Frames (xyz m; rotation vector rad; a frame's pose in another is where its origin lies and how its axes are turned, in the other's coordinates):
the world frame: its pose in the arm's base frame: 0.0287 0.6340 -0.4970 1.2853 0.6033 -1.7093
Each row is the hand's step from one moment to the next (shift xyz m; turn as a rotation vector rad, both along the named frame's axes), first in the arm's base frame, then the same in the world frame.
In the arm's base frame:
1: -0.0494 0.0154 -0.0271 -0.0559 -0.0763 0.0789
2: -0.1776 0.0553 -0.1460 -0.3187 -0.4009 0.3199
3: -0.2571 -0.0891 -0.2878 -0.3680 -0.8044 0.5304
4: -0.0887 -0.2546 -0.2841 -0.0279 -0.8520 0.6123
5: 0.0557 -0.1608 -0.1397 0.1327 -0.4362 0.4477
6: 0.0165 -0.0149 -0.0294 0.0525 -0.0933 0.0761
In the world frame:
1: 0.0231 -0.0536 0.0031 -0.0421 -0.0012 0.1157
2: 0.1282 -0.1986 -0.0057 -0.1316 -0.0399 0.5880
3: 0.3176 -0.2145 0.1000 -0.1791 0.1405 1.0060
4: 0.3620 0.0122 0.1490 -0.2616 0.4678 0.9024
5: 0.1840 0.1092 0.0520 -0.2689 0.3832 0.4349
6: 0.0316 0.0179 -0.0065 -0.0409 0.1004 0.0742

